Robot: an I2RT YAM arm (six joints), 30 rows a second.
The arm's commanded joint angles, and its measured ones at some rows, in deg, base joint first. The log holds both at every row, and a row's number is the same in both.
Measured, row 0: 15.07 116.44 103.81 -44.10 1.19 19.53
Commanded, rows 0 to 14: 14.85 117.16 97.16 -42.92 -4.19 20.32; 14.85 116.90 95.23 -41.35 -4.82 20.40; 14.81 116.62 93.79 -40.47 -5.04 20.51; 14.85 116.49 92.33 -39.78 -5.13 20.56; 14.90 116.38 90.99 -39.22 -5.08 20.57; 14.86 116.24 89.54 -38.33 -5.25 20.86; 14.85 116.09 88.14 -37.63 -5.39 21.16; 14.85 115.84 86.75 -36.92 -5.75 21.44; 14.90 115.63 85.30 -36.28 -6.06 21.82; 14.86 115.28 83.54 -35.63 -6.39 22.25; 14.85 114.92 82.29 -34.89 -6.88 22.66; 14.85 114.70 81.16 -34.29 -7.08 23.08; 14.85 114.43 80.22 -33.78 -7.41 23.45; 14.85 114.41 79.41 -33.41 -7.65 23.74; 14.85 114.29 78.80 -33.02 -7.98 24.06
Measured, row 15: 14.81 114.52 83.44 -34.22 -4.34 21.47
